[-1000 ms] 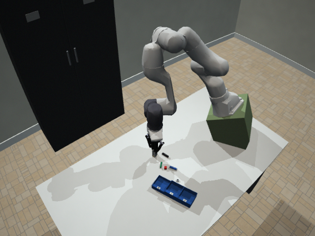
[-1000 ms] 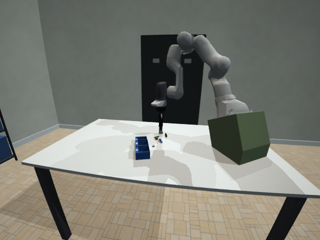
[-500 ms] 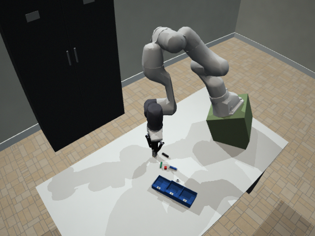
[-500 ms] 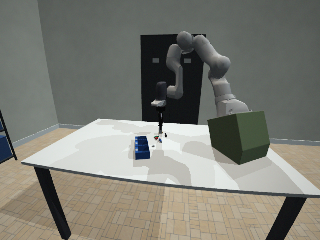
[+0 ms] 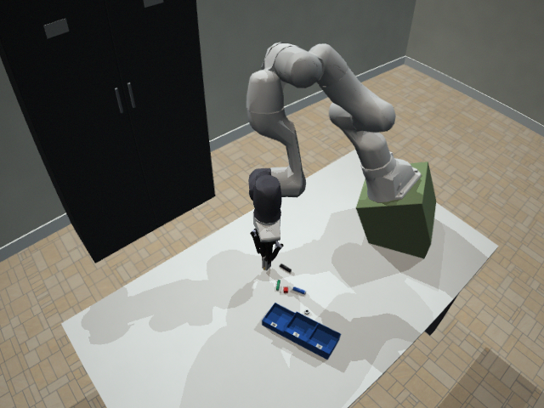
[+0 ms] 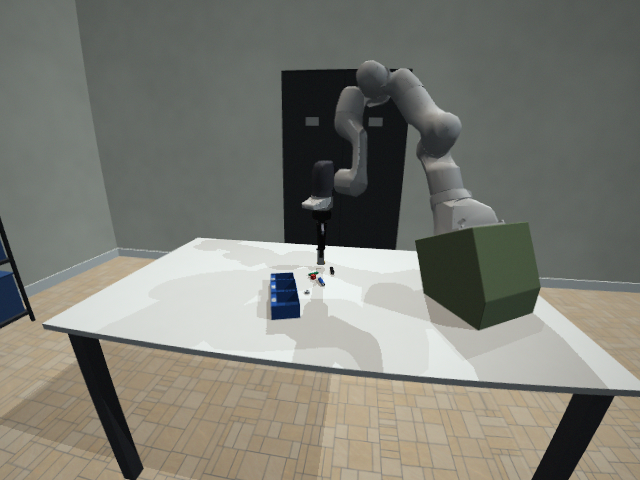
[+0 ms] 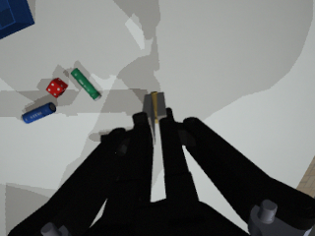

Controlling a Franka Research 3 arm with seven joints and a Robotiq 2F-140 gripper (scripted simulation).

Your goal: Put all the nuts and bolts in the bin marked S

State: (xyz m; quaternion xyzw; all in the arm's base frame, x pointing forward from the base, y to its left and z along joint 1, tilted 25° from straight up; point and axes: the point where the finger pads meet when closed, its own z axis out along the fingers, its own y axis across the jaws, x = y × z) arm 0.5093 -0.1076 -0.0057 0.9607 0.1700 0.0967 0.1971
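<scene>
Now: hand 6 cm short of the blue bin, 28 cm to the right of it and 2 cm above it. From my hand the other things lie so: green piece 1 cm ahead, 8 cm to the left, 4 cm below; then black piece 6 cm behind, 4 cm to the left, 4 cm below; then bolt 1 cm behind, 3 cm below.
</scene>
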